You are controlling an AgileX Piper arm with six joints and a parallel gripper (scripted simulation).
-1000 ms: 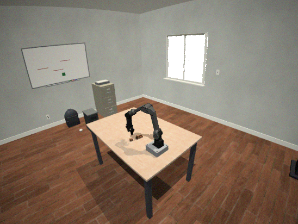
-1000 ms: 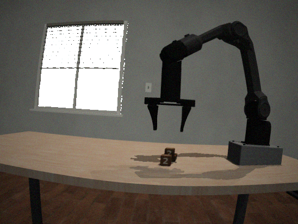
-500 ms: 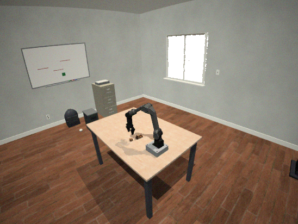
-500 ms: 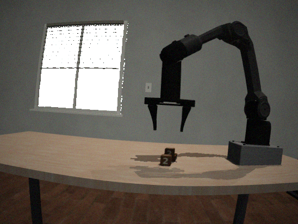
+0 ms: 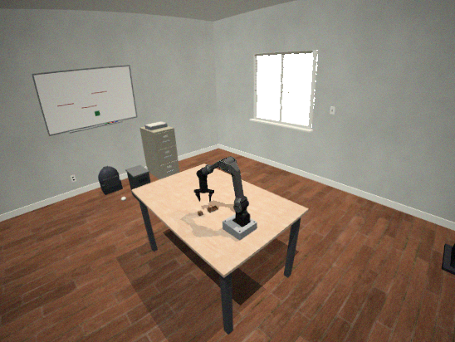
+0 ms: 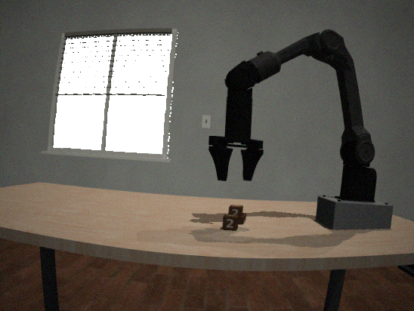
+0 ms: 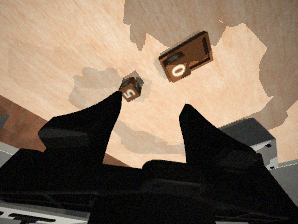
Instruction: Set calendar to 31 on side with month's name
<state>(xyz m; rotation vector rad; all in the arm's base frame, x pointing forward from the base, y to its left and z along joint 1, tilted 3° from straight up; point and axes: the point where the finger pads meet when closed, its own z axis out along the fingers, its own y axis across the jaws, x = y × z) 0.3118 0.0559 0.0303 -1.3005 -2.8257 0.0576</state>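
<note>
Right now my hand is 10 cm above the brown tray, 6 cm to the left of it and 1 cm past it.
</note>
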